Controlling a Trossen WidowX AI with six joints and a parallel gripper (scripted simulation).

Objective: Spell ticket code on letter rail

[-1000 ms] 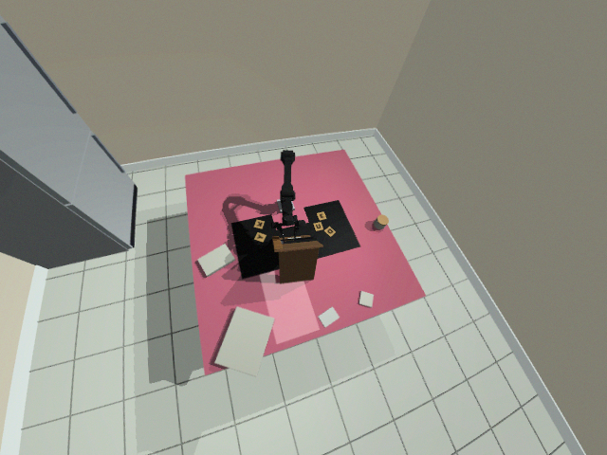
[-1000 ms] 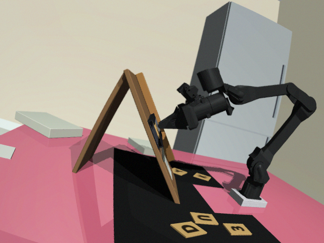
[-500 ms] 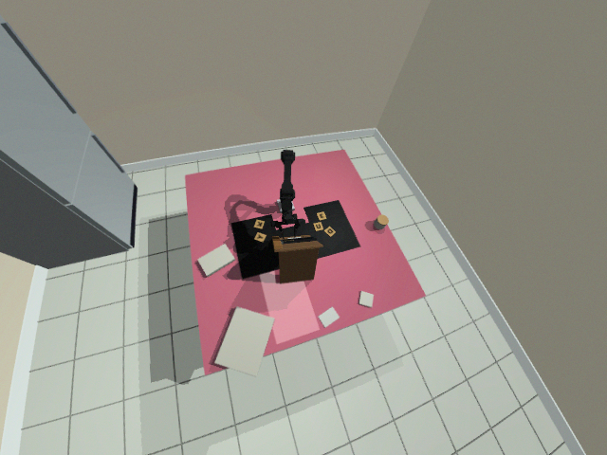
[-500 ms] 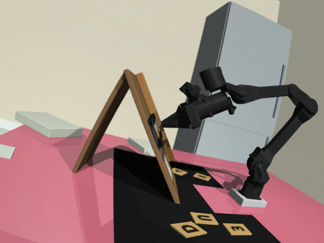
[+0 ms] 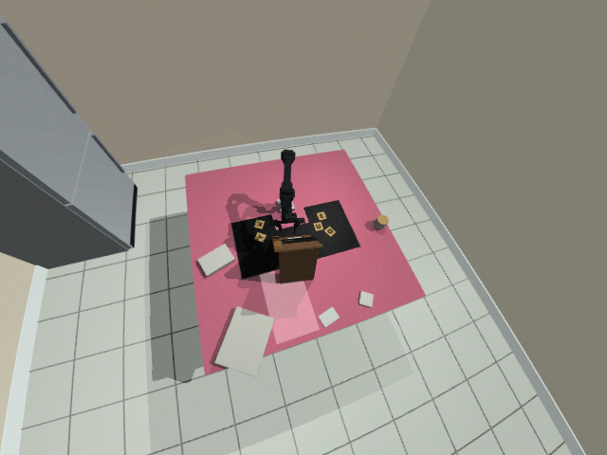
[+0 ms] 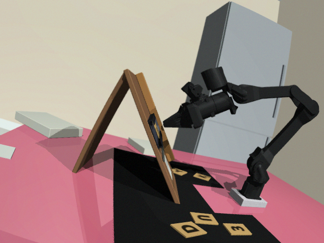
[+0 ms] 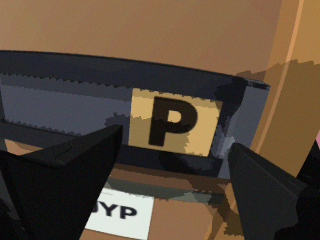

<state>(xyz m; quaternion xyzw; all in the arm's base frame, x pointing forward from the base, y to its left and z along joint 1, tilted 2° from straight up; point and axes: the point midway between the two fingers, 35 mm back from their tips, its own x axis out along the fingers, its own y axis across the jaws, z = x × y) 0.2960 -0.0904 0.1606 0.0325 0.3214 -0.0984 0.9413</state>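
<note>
Right now the white ticket is 100 mm below my gripper tip, 50 mm to the left of it and 20 mm behind it. Also, from my gripper tip: black mat: 170 mm below, 110 mm behind, 90 mm to the left.
</note>
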